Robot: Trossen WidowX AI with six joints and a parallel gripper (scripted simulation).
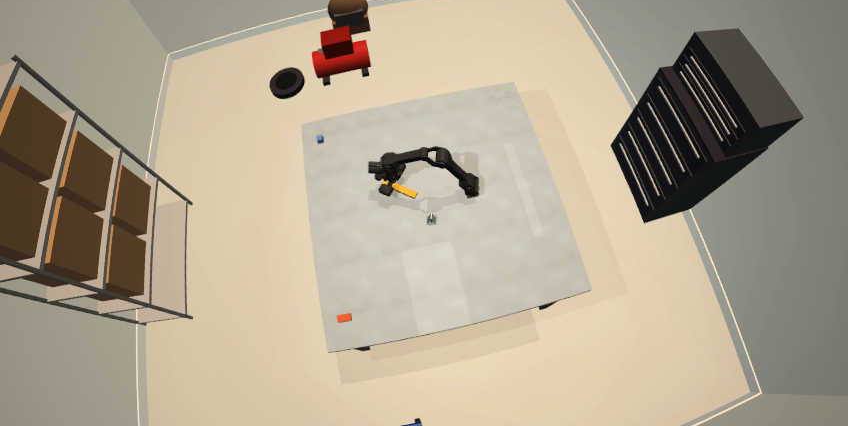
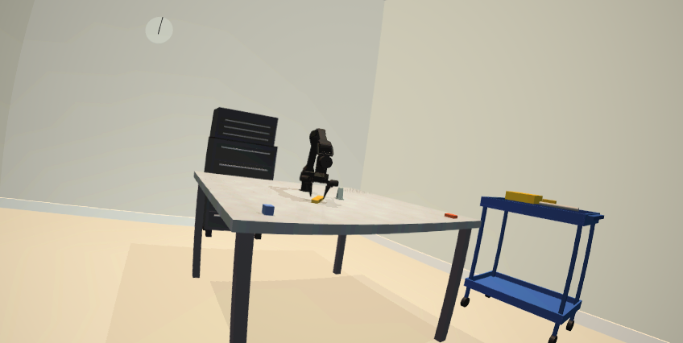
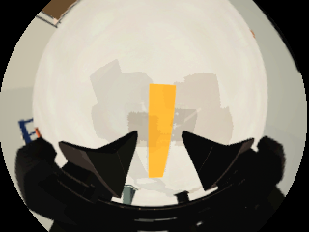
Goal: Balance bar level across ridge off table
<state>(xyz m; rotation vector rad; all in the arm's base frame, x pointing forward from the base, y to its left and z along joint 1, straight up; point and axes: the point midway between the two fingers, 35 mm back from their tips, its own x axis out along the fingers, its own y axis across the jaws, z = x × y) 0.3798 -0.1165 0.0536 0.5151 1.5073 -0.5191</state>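
Right now my gripper tip is 20 mm past the bar, 20 mm to the right of it and 10 mm above it. Round my gripper tip: small blue cube (360 mm ahead, 380 mm to the right); orange block (360 mm ahead, 620 mm to the left, 10 mm below).
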